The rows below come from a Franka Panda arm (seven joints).
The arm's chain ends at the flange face. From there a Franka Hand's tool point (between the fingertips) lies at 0.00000 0.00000 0.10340 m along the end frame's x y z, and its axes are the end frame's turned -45 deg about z.
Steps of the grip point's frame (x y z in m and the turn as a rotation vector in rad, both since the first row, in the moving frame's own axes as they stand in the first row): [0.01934, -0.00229, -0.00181, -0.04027, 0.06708, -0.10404]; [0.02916, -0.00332, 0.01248, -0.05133, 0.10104, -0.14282]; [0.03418, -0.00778, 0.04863, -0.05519, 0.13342, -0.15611]
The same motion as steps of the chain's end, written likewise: [0.00433, -0.01293, -0.00149, 0.01896, 0.07591, -0.10404]; [0.00745, -0.01856, 0.01314, 0.03515, 0.10774, -0.14282]; [0.00543, -0.02292, 0.04970, 0.05532, 0.13337, -0.15611]
